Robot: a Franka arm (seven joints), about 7 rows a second.
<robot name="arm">
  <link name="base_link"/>
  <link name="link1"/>
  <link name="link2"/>
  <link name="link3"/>
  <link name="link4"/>
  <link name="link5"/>
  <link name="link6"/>
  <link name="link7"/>
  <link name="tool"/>
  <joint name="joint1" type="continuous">
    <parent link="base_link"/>
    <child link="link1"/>
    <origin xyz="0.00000 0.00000 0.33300" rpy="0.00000 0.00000 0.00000"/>
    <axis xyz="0 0 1"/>
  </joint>
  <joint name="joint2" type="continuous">
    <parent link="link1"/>
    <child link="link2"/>
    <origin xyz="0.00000 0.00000 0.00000" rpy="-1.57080 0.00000 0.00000"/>
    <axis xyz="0 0 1"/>
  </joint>
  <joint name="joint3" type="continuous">
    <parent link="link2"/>
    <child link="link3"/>
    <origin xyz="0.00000 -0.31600 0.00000" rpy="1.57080 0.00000 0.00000"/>
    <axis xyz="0 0 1"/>
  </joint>
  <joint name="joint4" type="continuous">
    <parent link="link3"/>
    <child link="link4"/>
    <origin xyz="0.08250 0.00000 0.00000" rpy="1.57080 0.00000 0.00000"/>
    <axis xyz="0 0 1"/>
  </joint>
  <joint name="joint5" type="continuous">
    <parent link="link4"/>
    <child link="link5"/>
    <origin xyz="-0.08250 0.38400 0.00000" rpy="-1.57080 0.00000 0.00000"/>
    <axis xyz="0 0 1"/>
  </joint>
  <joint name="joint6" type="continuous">
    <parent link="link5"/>
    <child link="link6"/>
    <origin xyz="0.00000 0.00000 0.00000" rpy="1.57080 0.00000 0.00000"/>
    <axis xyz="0 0 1"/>
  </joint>
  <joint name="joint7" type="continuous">
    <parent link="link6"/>
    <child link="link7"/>
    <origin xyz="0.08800 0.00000 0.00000" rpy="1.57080 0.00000 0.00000"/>
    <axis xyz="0 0 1"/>
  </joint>
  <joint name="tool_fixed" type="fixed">
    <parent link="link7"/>
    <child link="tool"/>
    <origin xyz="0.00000 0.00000 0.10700" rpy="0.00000 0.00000 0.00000"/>
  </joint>
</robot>
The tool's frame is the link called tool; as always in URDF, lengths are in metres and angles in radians. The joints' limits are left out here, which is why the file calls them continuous.
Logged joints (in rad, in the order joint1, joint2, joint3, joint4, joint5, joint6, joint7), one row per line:
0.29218, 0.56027, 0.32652, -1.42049, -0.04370, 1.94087, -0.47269
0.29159, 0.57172, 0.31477, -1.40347, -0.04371, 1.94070, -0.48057
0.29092, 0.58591, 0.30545, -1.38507, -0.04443, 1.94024, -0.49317
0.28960, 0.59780, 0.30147, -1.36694, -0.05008, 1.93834, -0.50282
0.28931, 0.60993, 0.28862, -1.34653, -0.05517, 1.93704, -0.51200
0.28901, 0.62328, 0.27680, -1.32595, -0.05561, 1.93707, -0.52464
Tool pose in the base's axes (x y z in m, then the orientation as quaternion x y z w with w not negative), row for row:
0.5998, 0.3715, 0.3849, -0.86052, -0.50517, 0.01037, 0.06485
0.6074, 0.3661, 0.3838, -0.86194, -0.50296, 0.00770, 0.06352
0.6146, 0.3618, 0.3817, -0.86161, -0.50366, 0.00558, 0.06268
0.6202, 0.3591, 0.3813, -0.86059, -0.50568, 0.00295, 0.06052
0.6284, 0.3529, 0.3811, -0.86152, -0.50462, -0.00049, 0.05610
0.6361, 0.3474, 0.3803, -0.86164, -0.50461, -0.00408, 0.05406
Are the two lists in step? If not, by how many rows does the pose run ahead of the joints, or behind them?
They are in step.
